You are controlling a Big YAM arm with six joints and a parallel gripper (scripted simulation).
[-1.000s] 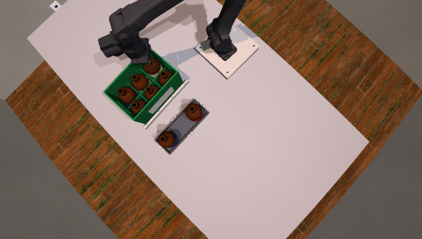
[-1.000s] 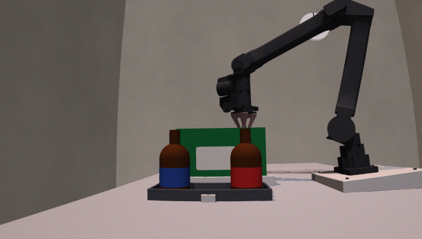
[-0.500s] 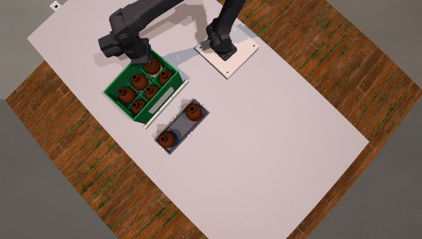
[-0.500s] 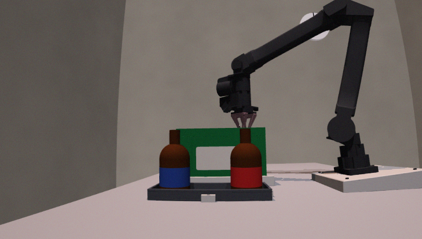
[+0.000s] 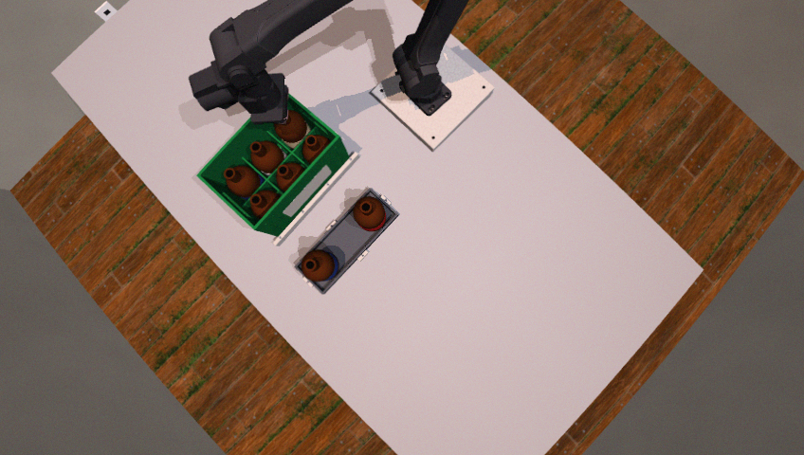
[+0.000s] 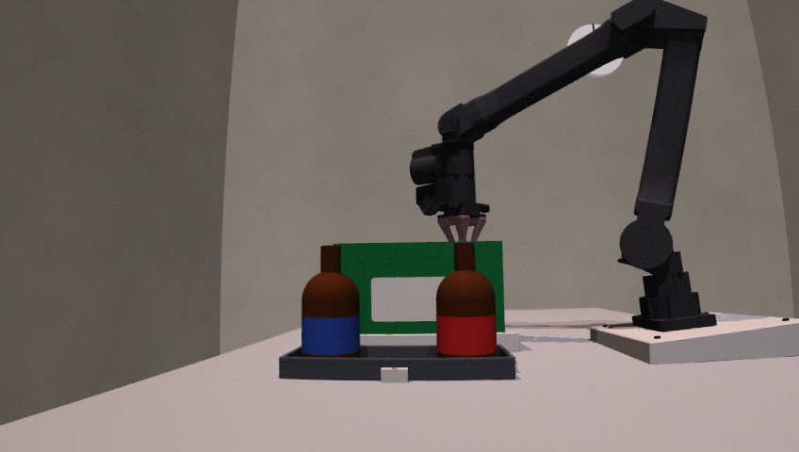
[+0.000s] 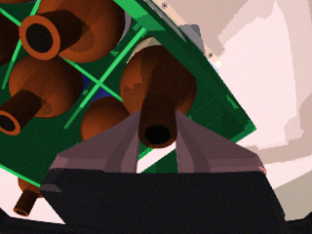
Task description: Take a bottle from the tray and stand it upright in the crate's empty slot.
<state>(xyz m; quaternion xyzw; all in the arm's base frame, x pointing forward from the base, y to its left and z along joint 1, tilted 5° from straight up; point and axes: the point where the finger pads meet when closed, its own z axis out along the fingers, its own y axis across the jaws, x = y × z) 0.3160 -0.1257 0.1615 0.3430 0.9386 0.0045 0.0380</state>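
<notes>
Now: the green crate 80 mm below my hand, 80 mm ahead of it and 50 mm to the left of it. The rest, counted from my hand: dark tray (280 mm to the left, 150 mm below, 80 mm ahead).
</notes>
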